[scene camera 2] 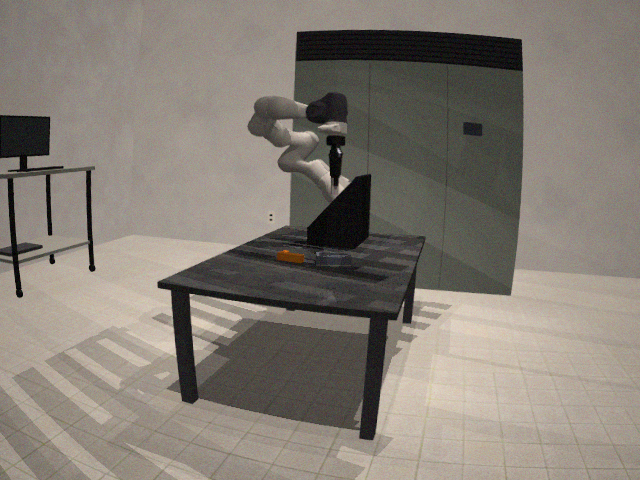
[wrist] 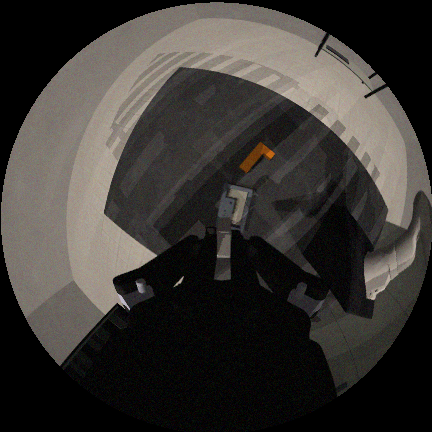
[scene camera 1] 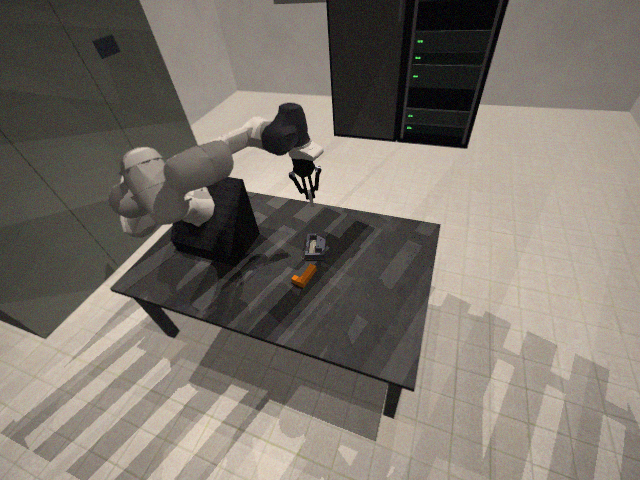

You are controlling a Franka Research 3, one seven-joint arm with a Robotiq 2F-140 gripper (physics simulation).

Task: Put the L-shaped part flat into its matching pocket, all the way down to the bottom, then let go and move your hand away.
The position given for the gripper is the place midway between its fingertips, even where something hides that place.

The gripper (scene camera 1: 312, 204) is shut, holding nothing. Further things: a grey pocket block (wrist: 234, 202).
The gripper also shows in the wrist view (wrist: 224, 226).
